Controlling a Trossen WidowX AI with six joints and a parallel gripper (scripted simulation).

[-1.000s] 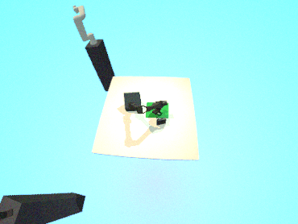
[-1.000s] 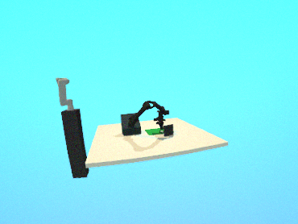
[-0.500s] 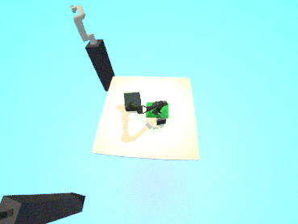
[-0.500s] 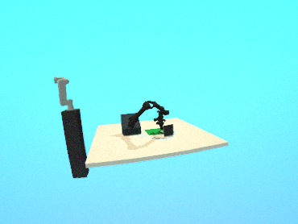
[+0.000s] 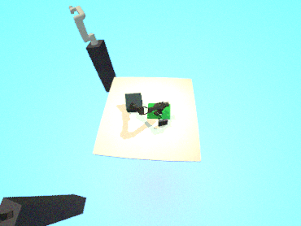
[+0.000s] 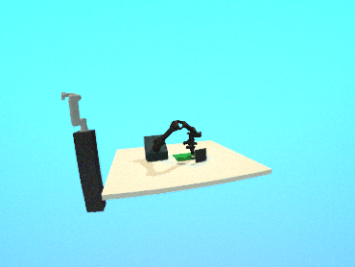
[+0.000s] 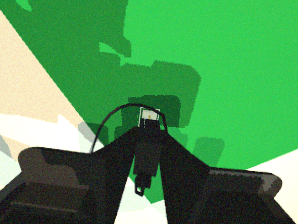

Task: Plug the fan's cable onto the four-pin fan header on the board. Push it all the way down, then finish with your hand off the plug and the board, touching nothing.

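My gripper tip is 10 mm short of the four-pin fan header and 40 mm above it. Also, from my gripper tip: fan cable plug 10 mm ahead, 10 mm above; green board 20 mm behind, 50 mm to the left, 50 mm below; dark fan 40 mm ahead, 140 mm to the right, 20 mm above.
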